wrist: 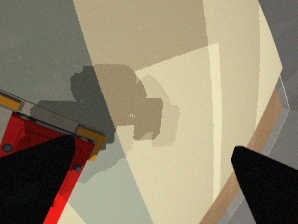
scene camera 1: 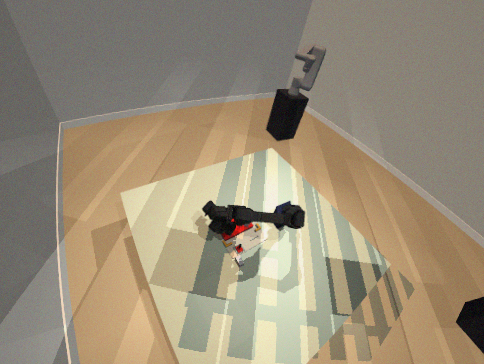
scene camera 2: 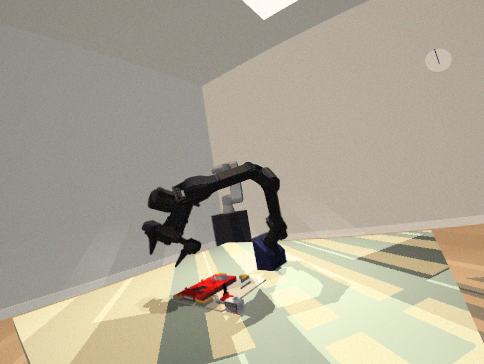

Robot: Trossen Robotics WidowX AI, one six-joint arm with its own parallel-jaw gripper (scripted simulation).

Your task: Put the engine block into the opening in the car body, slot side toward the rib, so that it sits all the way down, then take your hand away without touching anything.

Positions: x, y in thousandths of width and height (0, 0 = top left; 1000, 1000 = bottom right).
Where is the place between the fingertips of my gripper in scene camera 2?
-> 338, 716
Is my gripper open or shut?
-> Open.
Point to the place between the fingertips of my gripper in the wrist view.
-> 525, 667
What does my gripper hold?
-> Nothing.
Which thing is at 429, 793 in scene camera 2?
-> A red car body.
